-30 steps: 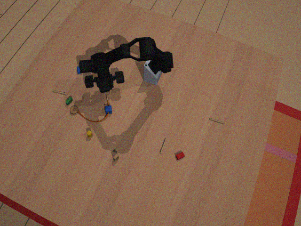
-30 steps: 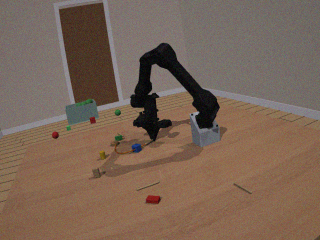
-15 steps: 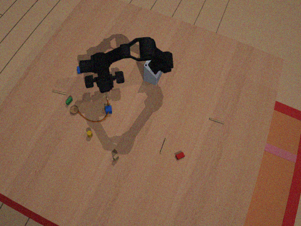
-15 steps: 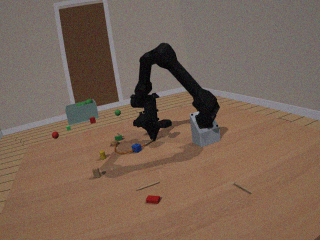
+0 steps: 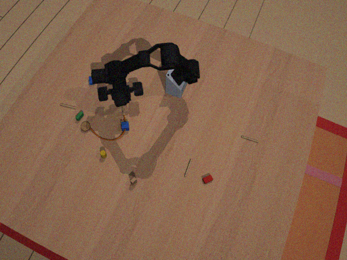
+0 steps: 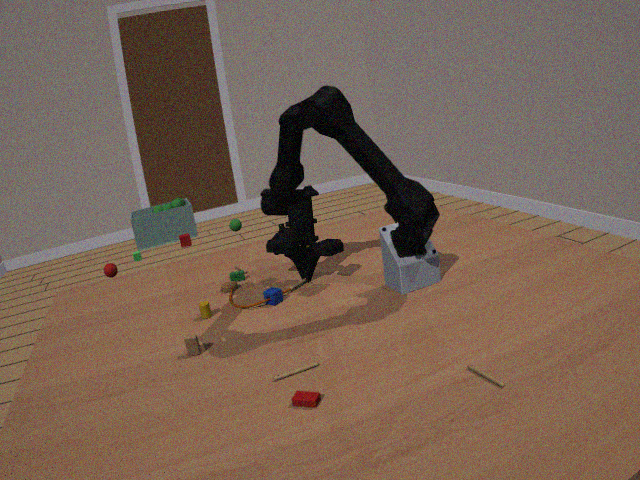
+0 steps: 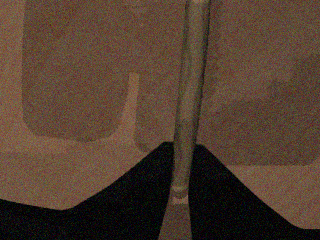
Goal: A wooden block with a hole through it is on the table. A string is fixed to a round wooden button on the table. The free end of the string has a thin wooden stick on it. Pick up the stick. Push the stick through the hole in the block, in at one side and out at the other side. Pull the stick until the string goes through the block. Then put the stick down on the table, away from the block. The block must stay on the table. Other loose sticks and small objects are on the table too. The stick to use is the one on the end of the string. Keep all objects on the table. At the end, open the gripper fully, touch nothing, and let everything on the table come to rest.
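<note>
Right now my gripper tip is 30 mm short of the thin wooden stick, 30 mm to the right of it and 10 mm below it. Also, from my gripper tip: green block (150 mm ahead, 120 mm to the right, 10 mm above); then round wooden button (180 mm ahead, 70 mm to the right, 10 mm above); then blue brick (30 mm behind, 190 mm to the right, 10 mm above).
</note>
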